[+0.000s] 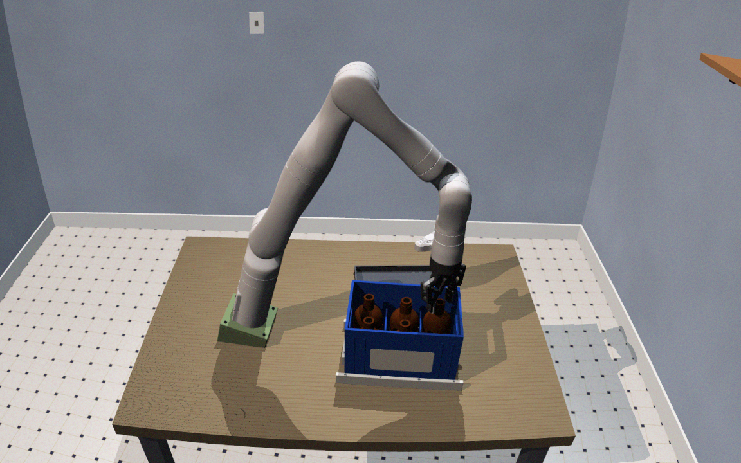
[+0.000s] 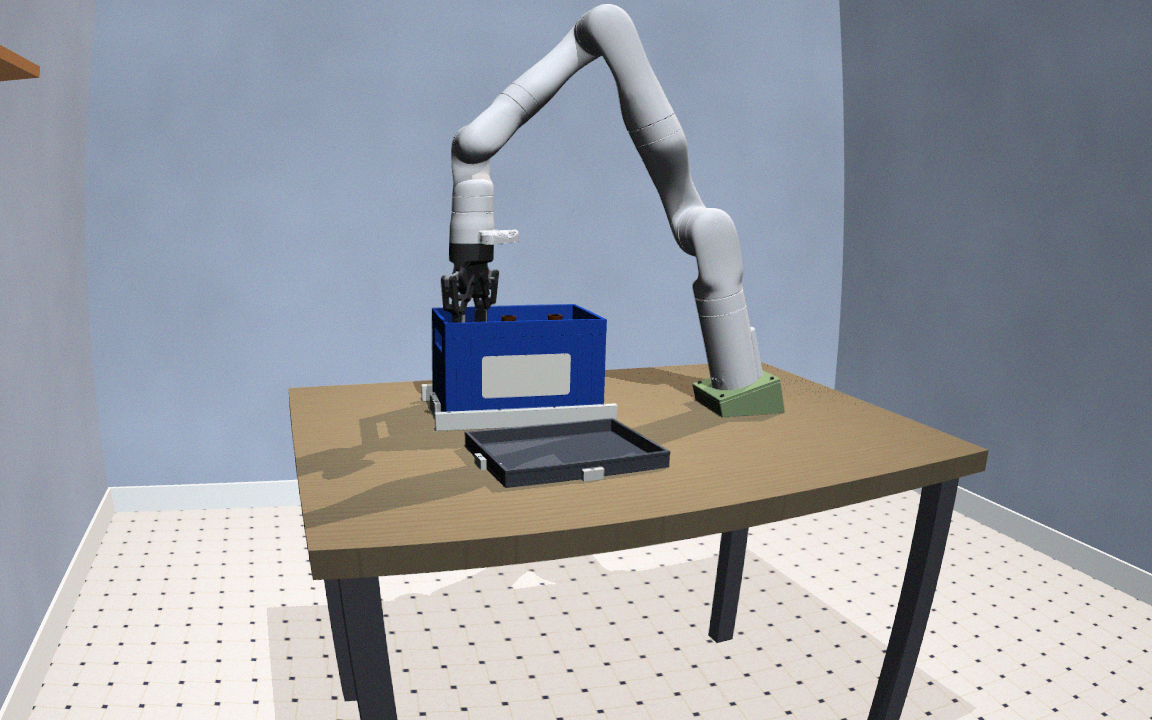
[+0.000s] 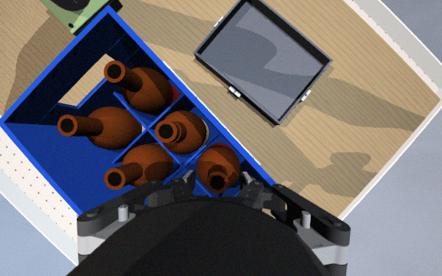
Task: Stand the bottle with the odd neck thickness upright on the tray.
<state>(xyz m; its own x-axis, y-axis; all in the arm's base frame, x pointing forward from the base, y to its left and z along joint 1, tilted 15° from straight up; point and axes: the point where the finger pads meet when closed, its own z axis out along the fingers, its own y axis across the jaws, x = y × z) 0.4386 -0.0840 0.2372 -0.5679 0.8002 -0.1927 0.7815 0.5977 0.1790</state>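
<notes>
The blue crate lies 90 mm behind my hand, 80 mm below it and 30 mm to the right of it. The rest, counted from my hand: dark grey tray: 240 mm to the left, 150 mm below, 60 mm behind.
</notes>
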